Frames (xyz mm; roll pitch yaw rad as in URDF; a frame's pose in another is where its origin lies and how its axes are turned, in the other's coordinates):
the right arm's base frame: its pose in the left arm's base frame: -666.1 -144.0 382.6 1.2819 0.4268 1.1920
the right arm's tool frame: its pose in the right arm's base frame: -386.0 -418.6 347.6 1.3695 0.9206 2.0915
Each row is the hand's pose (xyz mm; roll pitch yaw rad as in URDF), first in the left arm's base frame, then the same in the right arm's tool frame.
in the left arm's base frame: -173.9 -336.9 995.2 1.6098 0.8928 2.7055
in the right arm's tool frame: 128.0 576.8 645.2 0.2972 0.1278 -1.2924
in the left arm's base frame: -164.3 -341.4 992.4 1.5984 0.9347 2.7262
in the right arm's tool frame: 117.4 578.7 643.2 0.2641 0.1503 -1.3303
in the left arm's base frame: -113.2 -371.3 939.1 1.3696 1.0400 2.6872
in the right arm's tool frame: 45.3 556.8 617.3 0.0514 0.1550 -1.4389
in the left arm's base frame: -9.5 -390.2 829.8 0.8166 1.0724 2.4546
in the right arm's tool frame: -93.5 496.9 602.7 -0.3063 0.0586 -1.5088
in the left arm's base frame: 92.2 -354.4 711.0 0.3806 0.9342 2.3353
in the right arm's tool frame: -223.6 409.0 635.3 -0.6417 -0.0637 -1.4183
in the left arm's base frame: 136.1 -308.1 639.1 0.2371 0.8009 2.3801
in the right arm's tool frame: -281.8 342.1 672.4 -0.8305 -0.1056 -1.2880
